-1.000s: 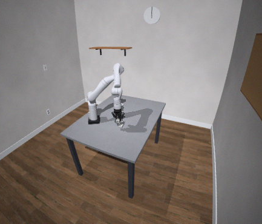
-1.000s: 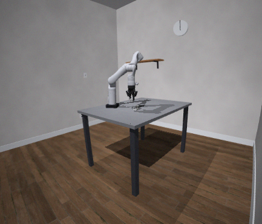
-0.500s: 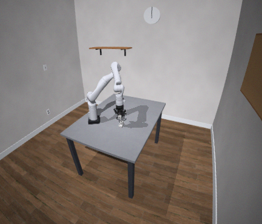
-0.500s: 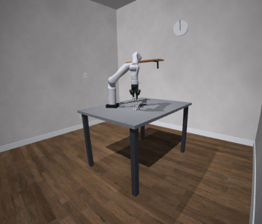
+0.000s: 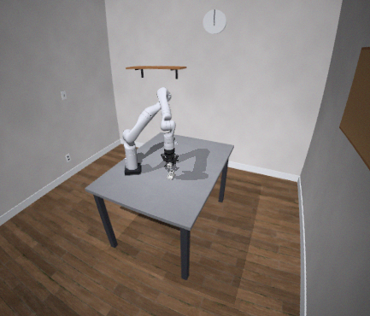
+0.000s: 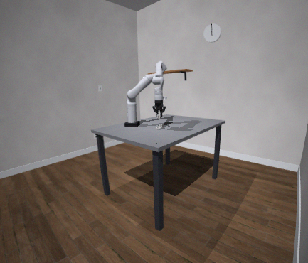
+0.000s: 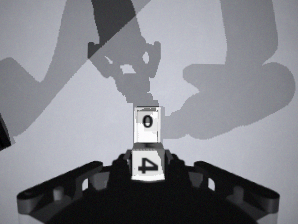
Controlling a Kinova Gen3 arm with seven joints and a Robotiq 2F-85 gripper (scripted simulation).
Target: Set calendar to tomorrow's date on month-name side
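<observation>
Now: the calendar tray 2 cm to the left of my hand and 12 cm below it. Also, from my hand: white digit cube 1 cm below.
</observation>
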